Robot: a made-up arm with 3 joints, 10 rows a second.
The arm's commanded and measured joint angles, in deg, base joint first. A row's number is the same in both.
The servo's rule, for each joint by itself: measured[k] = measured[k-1] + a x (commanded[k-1-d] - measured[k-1]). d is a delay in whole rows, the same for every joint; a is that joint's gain. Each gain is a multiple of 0.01, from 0.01 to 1. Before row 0 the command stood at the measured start. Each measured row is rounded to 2 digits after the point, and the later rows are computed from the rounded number. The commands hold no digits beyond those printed.
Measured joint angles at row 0: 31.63, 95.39, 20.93
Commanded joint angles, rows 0 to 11: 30.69, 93.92, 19.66; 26.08, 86.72, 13.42; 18.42, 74.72, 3.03; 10.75, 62.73, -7.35; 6.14, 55.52, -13.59; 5.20, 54.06, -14.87; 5.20, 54.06, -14.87; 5.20, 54.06, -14.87; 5.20, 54.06, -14.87; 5.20, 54.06, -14.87; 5.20, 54.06, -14.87; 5.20, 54.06, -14.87
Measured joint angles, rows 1 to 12: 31.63, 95.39, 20.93; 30.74, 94.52, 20.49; 26.31, 89.92, 18.02; 18.81, 80.95, 12.77; 11.15, 70.20, 5.73; 6.39, 61.54, -1.03; 5.26, 57.13, -5.87; 5.20, 55.32, -9.02; 5.20, 54.58, -11.07; 5.20, 54.27, -12.40; 5.20, 54.15, -13.26; 5.20, 54.10, -13.82
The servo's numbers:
d 1
a 0.95 0.59 0.35

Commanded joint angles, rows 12 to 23: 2.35, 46.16, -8.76; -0.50, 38.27, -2.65; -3.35, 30.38, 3.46; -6.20, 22.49, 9.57; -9.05, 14.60, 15.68; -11.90, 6.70, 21.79; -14.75, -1.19, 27.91; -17.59, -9.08, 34.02; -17.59, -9.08, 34.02; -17.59, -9.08, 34.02; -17.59, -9.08, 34.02; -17.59, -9.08, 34.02
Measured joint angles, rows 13 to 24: 5.20, 54.08, -14.19; 2.49, 49.41, -12.29; -0.35, 42.84, -8.92; -3.20, 35.49, -4.59; -6.05, 27.82, 0.37; -8.90, 20.02, 5.73; -11.75, 12.16, 11.35; -14.60, 4.28, 17.15; -17.44, -3.60, 23.05; -17.58, -6.83, 26.89; -17.59, -8.16, 29.39; -17.59, -8.70, 31.01
